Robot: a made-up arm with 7 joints.
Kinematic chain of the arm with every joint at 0, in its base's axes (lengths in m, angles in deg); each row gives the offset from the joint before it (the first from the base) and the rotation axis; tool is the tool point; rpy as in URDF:
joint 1: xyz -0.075 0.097 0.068 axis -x
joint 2: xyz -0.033 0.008 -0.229 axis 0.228 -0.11 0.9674
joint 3: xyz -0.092 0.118 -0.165 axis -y
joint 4: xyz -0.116 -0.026 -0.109 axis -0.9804 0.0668 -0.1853
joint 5: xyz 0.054 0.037 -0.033 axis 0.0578 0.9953 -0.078
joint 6: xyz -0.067 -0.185 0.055 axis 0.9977 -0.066 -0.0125
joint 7: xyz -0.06 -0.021 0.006 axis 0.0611 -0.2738 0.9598
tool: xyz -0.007 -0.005 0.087 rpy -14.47 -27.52 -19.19
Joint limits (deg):
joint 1: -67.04..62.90
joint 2: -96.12..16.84
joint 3: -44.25..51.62
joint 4: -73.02..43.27
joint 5: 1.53..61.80
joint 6: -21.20..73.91
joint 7: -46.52..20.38
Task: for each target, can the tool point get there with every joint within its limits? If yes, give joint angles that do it. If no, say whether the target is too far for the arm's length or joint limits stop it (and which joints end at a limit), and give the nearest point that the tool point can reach.
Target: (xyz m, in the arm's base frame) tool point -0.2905 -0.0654 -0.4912
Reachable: yes | joints 2.31 -8.02 27.75 -32.97 18.99 31.96 8.80
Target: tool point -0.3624 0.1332 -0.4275
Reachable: yes | joints -4.35 -63.80 38.44 -33.60 23.08 18.24 -20.00
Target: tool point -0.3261 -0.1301 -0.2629
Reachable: yes | joints 47.14 -76.14 42.56 -8.80 47.58 19.78 -11.92
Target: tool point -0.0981 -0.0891 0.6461
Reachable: no: joint limits stop it (at a limit: joint 1, joint 2, joint 3, joint 7) | nearest point -0.2819 -0.1949 0.0939 | short by 0.592 m
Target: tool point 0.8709 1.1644 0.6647
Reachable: no: too far | nearest point -0.0652 0.5999 0.1662 | short by 1.201 m
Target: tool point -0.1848 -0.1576 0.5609
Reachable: no: joint limits stop it (at a limit: joint 1, joint 2, joint 3, joint 5, joint 7) | nearest point -0.3084 -0.2085 0.1041 | short by 0.476 m
